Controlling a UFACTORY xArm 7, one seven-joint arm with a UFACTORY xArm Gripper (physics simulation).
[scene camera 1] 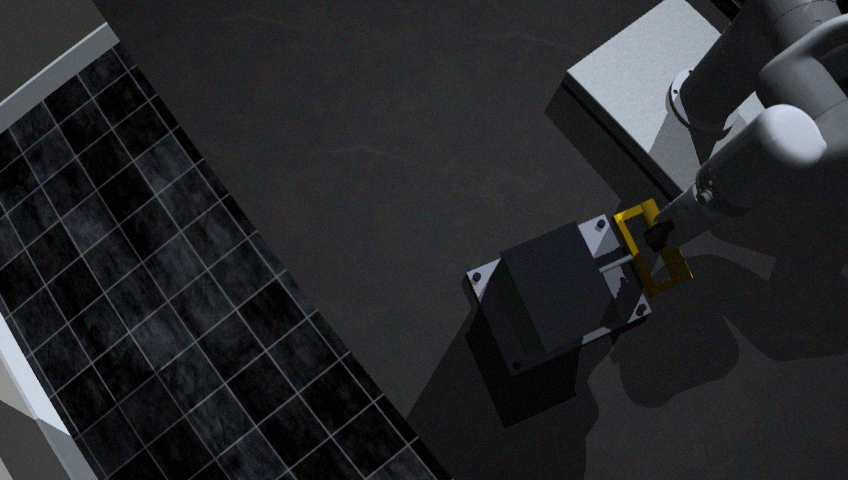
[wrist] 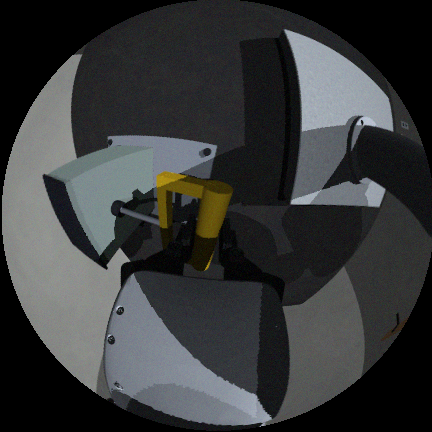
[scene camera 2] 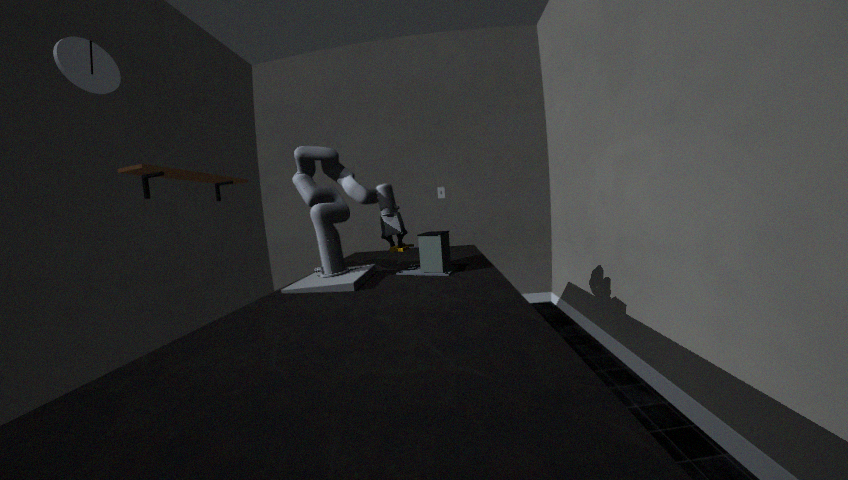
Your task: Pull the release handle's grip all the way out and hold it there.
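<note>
The release handle's yellow grip [scene camera 1: 651, 209] [scene camera 2: 399, 249] [wrist: 214, 212] is a round bar joined to a rectangular yellow frame. A thin metal rod [scene camera 1: 615, 264] [wrist: 142, 216] runs from this frame to the box-shaped housing [scene camera 1: 550, 285] [scene camera 2: 430, 252] [wrist: 107, 185]. A stretch of rod shows between the frame and the housing. My gripper [scene camera 1: 659, 233] [scene camera 2: 396, 244] [wrist: 208, 226] is shut on the round grip bar, with a dark finger on each side of it in the wrist view. The lower part of the bar is in shadow, and the fingertips are hard to make out.
The housing stands on a pale bolted plate [scene camera 1: 595, 233] [wrist: 175, 152]. The arm's white base block [scene camera 1: 636, 77] [scene camera 2: 327, 285] [wrist: 330, 90] stands near it on the dark table [scene camera 1: 357, 208]. A wall shelf [scene camera 2: 184, 174] hangs at the left in scene camera 2.
</note>
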